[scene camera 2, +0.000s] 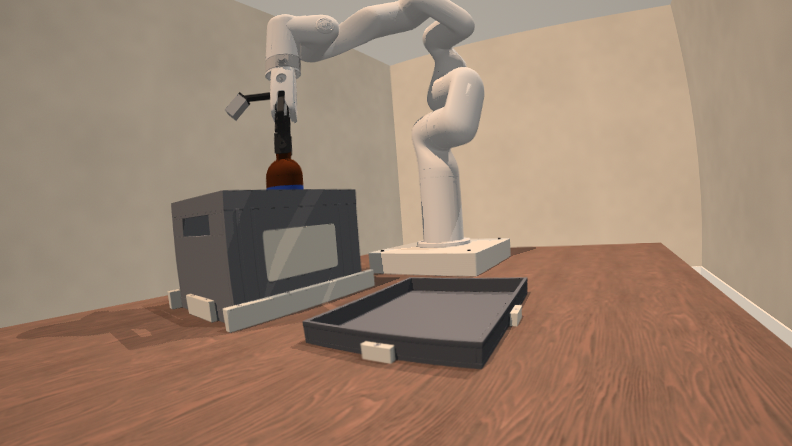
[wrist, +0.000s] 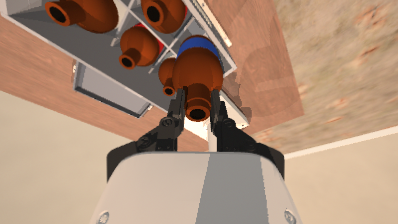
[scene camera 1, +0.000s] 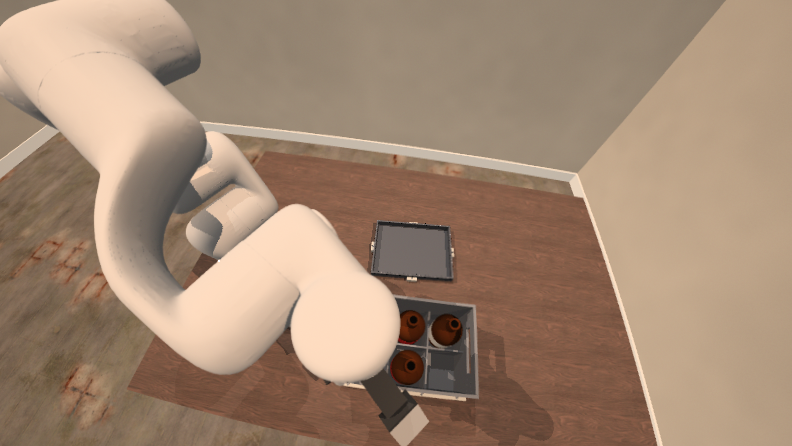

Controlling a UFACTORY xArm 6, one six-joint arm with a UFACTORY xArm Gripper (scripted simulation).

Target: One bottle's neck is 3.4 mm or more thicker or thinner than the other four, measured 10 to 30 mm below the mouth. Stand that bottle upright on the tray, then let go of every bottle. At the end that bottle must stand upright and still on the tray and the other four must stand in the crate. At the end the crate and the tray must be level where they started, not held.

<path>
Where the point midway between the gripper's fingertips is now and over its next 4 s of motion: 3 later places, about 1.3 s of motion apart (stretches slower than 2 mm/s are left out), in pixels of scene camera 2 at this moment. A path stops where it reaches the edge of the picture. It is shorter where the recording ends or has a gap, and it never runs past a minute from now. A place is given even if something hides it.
My gripper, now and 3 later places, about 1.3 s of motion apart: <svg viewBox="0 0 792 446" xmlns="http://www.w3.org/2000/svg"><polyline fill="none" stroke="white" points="283,154 283,139 283,130 284,125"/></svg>
</path>
